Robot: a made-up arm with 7 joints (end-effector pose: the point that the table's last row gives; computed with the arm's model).
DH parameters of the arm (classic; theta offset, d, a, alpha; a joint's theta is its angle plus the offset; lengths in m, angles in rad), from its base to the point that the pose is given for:
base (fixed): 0 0 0 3.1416
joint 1: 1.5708 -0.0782 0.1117 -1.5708
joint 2: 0 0.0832 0.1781 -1.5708
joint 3: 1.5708 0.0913 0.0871 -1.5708
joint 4: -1.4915 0 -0.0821 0
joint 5: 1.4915 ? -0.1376 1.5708
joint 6: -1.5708 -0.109 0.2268 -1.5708
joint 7: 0 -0.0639 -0.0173 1.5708
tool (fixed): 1.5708 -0.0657 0 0
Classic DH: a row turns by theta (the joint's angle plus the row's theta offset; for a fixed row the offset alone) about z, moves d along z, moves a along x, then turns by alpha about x.
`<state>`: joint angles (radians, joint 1 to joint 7).
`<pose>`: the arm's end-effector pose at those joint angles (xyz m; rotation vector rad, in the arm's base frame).
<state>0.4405 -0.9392 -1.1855 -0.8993 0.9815 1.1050 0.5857</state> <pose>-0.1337 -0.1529 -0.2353 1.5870 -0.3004 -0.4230</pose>
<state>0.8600 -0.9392 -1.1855 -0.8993 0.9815 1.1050 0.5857</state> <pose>-0.1844 -0.0852 -0.2353 1.5221 -0.6379 -0.7445</pose>
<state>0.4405 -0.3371 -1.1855 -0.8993 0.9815 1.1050 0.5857</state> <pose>-0.2031 -0.3002 -0.1328 0.9890 -0.1958 -0.4906</pose>
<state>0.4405 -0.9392 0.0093 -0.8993 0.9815 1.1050 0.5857</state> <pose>-0.0186 -0.1391 -0.1512 1.2790 -0.4196 0.8530</pose>
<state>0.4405 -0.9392 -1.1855 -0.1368 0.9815 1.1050 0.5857</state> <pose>-0.1610 -0.0742 -0.1009 2.3268 -0.0703 -0.2386</pose>
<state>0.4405 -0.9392 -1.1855 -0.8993 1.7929 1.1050 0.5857</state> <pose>-0.1666 -0.1309 -0.1200 2.3732 -0.0528 -0.2239</pose>
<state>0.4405 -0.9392 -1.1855 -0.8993 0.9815 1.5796 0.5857</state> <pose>-0.0584 -0.1957 -0.2510 1.5176 -0.4008 0.0900</pose>
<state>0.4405 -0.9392 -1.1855 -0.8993 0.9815 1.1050 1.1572</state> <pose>-0.1404 -0.1727 -0.2032 2.1435 -0.4482 -0.3533</pose>
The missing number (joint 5, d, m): 0.1149
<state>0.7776 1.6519 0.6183 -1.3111 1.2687 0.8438 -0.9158</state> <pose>-0.0397 -0.2365 0.2431 -1.4400 1.1840 1.2573</pose>
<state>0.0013 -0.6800 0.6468 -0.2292 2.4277 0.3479 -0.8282</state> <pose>0.0319 -0.4556 0.0509 -0.4107 1.2558 1.9348</pose>
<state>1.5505 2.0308 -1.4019 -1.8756 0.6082 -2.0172 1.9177</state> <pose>-0.1257 -0.1883 0.4105 -0.5448 -1.1935 1.6017</pose>
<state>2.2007 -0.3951 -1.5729 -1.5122 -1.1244 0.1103 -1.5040</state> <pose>-0.3845 0.6089 -0.0324 1.2163 -1.1921 0.1902</pose>
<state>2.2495 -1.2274 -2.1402 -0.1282 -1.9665 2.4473 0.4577</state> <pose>-0.2828 0.2529 -0.3310 0.9835 0.6331 -1.4102</pose>
